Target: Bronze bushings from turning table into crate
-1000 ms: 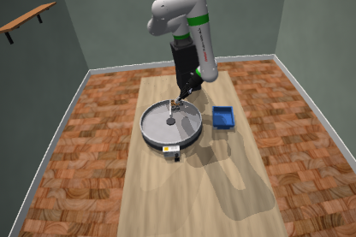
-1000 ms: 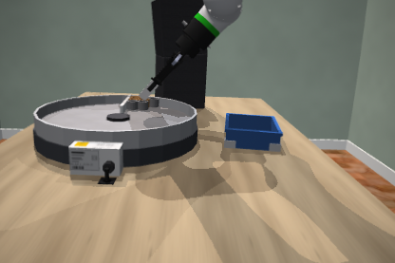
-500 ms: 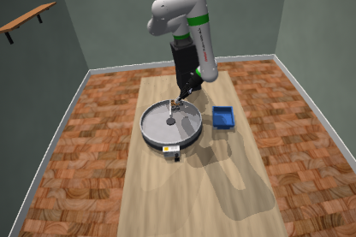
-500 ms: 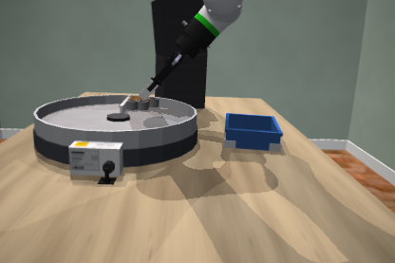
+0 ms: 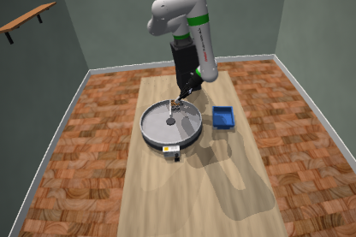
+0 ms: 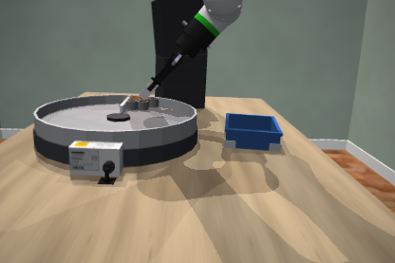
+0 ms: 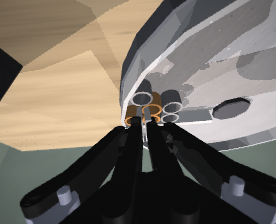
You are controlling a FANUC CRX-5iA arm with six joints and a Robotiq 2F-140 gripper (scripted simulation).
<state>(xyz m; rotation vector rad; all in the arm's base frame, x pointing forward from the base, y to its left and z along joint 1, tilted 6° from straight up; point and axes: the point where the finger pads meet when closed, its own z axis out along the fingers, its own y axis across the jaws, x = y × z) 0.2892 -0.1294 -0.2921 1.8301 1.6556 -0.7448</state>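
My hand is 170 mm short of the blue crate, 290 mm to the right of it and 80 mm above it.
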